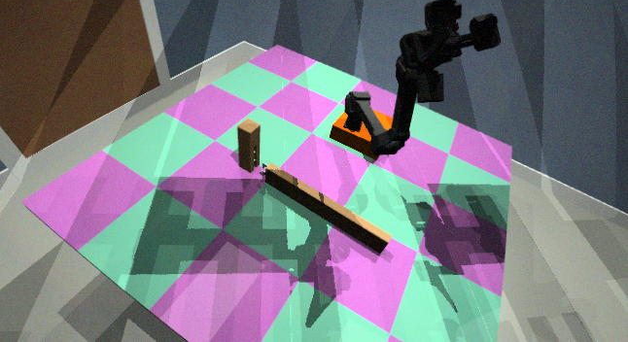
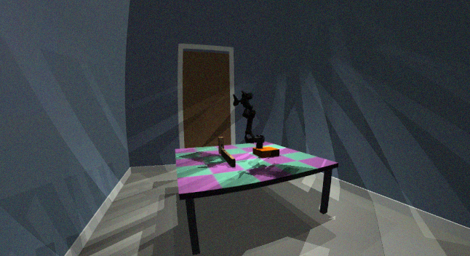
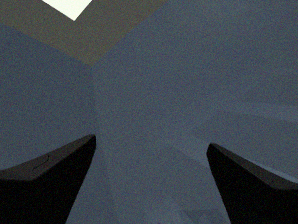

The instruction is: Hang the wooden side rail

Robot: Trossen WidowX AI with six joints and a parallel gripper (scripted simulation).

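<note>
The wooden headboard post is 50 mm behind my gripper tip, 430 mm to the right of it and 530 mm below it.
</note>
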